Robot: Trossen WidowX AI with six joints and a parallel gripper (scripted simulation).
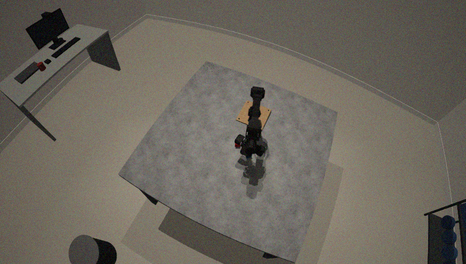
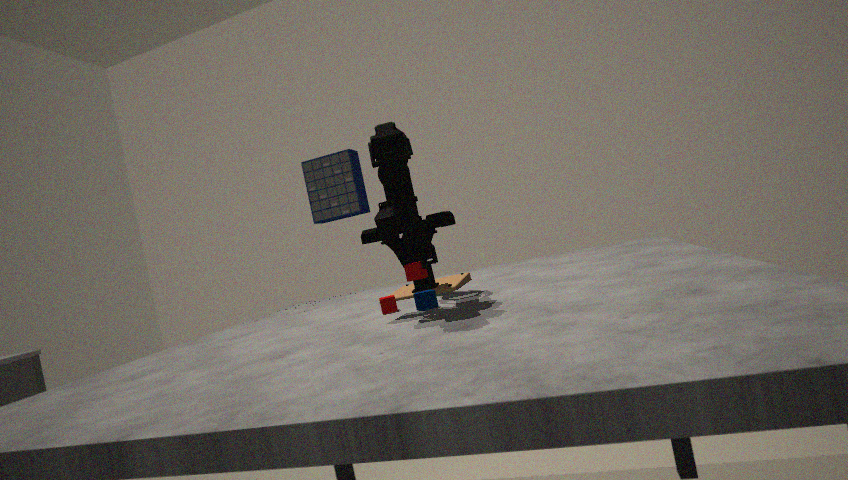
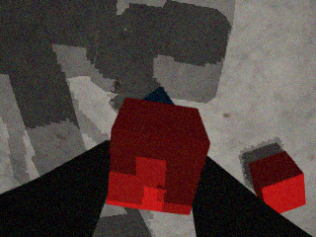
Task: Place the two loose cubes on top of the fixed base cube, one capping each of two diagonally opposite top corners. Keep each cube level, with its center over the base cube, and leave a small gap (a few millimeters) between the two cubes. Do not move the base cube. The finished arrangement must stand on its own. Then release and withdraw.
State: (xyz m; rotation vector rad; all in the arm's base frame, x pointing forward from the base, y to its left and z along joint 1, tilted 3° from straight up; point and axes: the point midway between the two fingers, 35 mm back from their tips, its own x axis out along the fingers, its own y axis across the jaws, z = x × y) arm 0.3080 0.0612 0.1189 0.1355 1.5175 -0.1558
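Right now the blue base cube is 60 mm below my gripper tip and 20 mm behind it.
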